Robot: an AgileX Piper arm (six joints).
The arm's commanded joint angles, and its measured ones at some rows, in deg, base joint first. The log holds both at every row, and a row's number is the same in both.
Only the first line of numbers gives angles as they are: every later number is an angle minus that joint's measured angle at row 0.
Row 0, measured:
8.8 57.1 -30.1 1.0 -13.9 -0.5
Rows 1 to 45, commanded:
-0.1 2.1 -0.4 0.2 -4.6 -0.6
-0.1 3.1 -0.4 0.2 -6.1 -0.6
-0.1 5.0 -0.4 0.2 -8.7 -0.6
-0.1 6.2 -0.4 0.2 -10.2 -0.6
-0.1 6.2 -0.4 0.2 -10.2 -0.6
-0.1 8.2 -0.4 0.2 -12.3 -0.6
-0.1 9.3 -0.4 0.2 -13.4 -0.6
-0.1 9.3 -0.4 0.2 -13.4 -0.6
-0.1 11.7 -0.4 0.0 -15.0 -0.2
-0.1 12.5 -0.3 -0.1 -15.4 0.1
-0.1 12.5 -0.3 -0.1 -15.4 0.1
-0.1 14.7 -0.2 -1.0 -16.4 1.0
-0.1 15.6 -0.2 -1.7 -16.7 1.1
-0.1 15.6 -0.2 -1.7 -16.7 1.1
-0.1 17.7 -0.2 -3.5 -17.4 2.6
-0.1 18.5 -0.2 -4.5 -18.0 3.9
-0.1 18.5 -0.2 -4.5 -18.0 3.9
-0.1 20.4 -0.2 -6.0 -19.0 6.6
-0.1 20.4 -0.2 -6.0 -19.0 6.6
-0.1 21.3 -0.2 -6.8 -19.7 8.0
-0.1 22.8 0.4 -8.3 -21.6 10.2
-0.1 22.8 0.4 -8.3 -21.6 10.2
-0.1 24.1 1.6 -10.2 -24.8 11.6
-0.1 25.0 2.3 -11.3 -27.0 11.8
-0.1 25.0 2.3 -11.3 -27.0 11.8
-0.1 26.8 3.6 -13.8 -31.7 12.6
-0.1 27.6 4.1 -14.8 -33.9 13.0
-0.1 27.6 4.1 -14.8 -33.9 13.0
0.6 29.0 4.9 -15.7 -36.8 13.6
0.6 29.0 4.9 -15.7 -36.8 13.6
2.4 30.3 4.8 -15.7 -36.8 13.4
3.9 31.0 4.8 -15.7 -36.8 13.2
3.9 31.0 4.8 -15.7 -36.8 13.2
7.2 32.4 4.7 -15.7 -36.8 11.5
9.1 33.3 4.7 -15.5 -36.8 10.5
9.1 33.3 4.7 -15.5 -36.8 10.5
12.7 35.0 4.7 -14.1 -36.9 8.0
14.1 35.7 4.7 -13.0 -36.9 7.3
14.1 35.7 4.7 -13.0 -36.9 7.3
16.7 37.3 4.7 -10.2 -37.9 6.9
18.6 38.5 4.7 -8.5 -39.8 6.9
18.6 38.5 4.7 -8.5 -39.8 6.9
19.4 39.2 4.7 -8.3 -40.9 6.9
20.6 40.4 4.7 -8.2 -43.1 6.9
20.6 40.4 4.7 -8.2 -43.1 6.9
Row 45, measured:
19.0 39.2 4.8 -9.1 -39.3 7.5
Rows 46 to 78, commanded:
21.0 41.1 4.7 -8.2 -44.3 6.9
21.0 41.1 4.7 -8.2 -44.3 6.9
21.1 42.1 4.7 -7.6 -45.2 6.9
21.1 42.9 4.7 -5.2 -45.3 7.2
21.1 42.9 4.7 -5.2 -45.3 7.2
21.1 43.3 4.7 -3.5 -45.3 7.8
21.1 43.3 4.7 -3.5 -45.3 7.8
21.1 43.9 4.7 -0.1 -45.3 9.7
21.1 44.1 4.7 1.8 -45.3 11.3
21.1 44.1 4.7 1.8 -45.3 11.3
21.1 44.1 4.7 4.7 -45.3 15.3
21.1 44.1 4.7 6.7 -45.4 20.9
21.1 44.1 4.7 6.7 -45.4 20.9
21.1 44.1 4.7 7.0 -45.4 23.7
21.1 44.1 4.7 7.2 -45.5 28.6
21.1 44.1 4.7 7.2 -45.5 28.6
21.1 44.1 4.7 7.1 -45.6 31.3
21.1 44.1 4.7 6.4 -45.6 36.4
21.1 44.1 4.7 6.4 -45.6 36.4
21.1 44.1 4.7 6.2 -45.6 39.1
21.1 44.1 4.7 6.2 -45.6 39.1
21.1 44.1 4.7 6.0 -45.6 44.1
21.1 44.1 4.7 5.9 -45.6 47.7
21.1 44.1 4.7 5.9 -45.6 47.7
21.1 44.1 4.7 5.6 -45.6 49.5
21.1 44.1 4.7 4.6 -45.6 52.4
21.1 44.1 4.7 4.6 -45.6 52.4
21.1 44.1 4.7 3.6 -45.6 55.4
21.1 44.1 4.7 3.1 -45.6 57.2
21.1 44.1 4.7 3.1 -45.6 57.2
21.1 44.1 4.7 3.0 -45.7 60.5
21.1 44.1 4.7 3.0 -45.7 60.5
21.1 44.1 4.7 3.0 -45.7 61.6
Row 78, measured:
20.9 44.3 4.8 4.1 -44.5 57.6
